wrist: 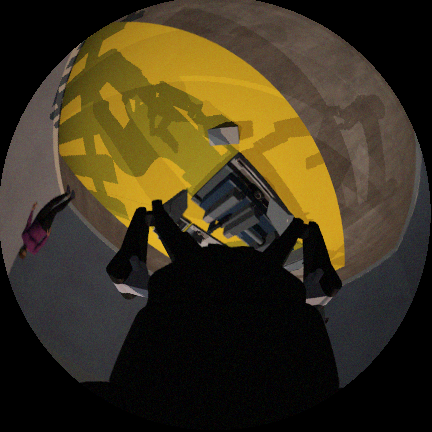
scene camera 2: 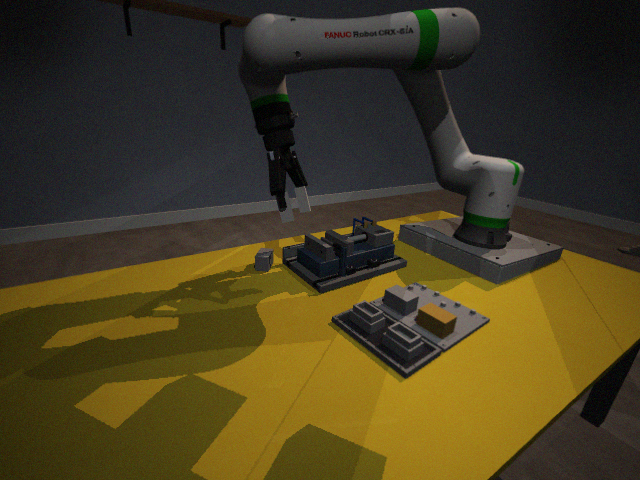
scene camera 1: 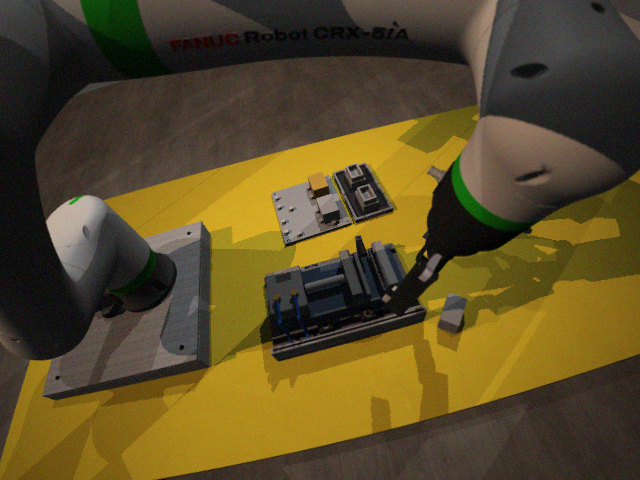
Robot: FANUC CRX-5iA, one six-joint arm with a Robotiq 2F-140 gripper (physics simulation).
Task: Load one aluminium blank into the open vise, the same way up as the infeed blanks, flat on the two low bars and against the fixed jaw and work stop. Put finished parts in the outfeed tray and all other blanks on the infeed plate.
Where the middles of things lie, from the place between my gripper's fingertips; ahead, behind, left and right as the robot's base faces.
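I consider the infeed plate (scene camera 1: 303, 218), which is 35 cm to the left of my hand, 10 cm behind it and 14 cm below it. The brass blank (scene camera 2: 434, 319) is 39 cm to the left of my hand, 5 cm behind it and 12 cm below it. And there is the outfeed tray (scene camera 2: 374, 345): 34 cm to the left of my hand, 5 cm ahead of it, 14 cm below it.
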